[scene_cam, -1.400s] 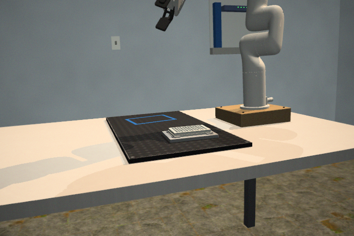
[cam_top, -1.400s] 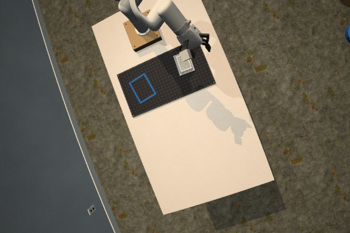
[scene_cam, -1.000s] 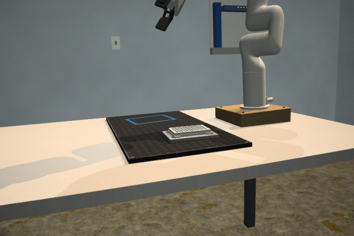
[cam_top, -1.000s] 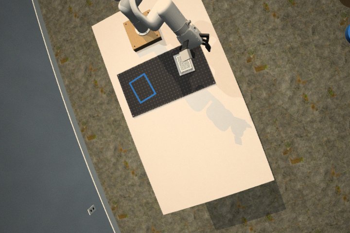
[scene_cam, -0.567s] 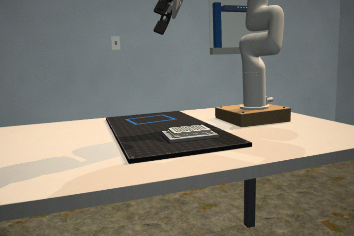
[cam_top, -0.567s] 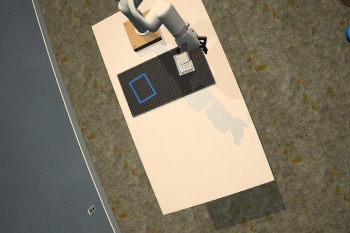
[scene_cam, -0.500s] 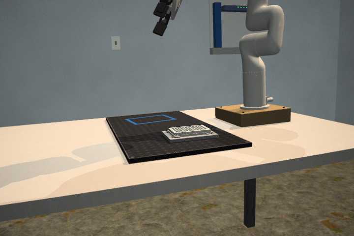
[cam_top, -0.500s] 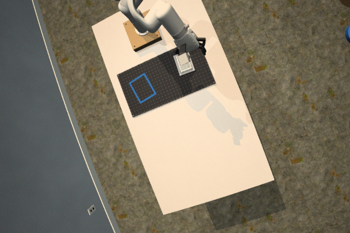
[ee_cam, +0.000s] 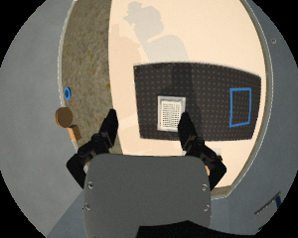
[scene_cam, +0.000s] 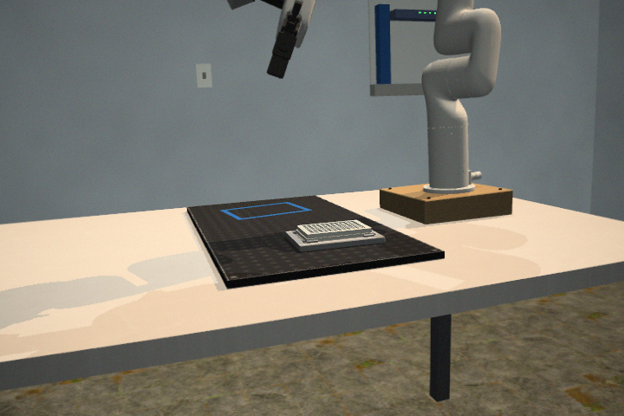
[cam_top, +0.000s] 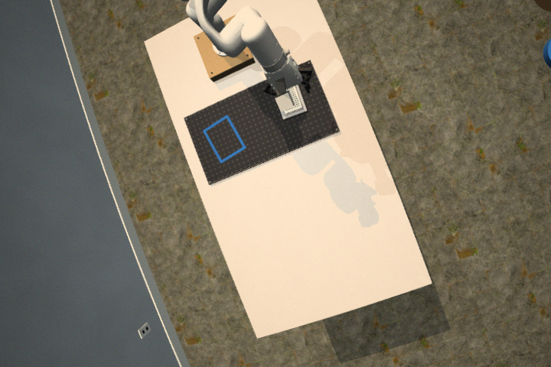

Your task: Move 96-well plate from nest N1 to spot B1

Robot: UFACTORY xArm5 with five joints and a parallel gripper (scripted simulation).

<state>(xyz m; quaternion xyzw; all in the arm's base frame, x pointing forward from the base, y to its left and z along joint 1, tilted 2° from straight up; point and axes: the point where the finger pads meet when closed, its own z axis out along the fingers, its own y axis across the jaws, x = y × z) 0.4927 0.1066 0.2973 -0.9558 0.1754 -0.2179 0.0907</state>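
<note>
My gripper is now 31 cm above the white 96-well plate, 9 cm past it and 1 cm to the right of it. Also, from my hand: grey plate nest N1 (33 cm below, 9 cm behind, 1 cm to the left).
</note>
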